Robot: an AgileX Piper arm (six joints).
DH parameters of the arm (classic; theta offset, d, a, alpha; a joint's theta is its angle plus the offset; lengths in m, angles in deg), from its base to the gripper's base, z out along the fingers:
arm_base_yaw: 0 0.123 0 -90
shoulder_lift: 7.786 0 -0.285 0
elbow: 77.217 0 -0.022 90
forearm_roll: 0 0.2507 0 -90
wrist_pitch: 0 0 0 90
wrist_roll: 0 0.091 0 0
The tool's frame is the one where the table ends.
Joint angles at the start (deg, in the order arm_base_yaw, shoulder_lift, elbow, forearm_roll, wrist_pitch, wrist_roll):
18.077 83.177 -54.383 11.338 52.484 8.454
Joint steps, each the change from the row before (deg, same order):
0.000 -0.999 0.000 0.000 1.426 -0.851
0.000 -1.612 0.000 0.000 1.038 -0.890
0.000 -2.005 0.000 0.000 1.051 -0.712
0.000 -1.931 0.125 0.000 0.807 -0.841
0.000 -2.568 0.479 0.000 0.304 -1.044
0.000 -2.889 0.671 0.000 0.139 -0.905
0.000 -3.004 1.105 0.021 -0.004 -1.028
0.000 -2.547 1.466 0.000 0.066 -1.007
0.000 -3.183 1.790 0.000 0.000 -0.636
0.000 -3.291 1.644 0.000 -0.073 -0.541
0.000 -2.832 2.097 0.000 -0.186 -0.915
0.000 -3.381 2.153 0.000 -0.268 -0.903
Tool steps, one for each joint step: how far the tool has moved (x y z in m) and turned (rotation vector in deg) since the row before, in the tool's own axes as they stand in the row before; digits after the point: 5 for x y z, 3 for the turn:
0.00329 0.00018 -0.00490 -0.054 0.459 -1.008
0.00355 0.00058 -0.00779 -0.251 -0.515 -1.148
0.00423 0.00080 -0.00958 -0.323 -0.885 -1.037
0.00433 0.00066 -0.00865 -0.289 -0.940 -1.137
0.00578 0.00061 -0.01013 -0.364 -1.720 -1.388
0.00671 0.00062 -0.01070 -0.366 -2.016 -1.271
0.00815 0.00026 -0.00932 -0.307 -1.854 -1.331
0.00883 -0.00033 -0.00564 -0.144 -0.990 -1.186
0.01082 -0.00026 -0.00672 -0.169 -1.363 -0.867
0.01039 -0.00001 -0.00725 -0.183 -1.687 -0.814
0.01111 -0.00069 -0.00325 -0.071 -0.907 -1.037
0.01197 -0.00039 -0.00461 -0.097 -1.475 -1.106

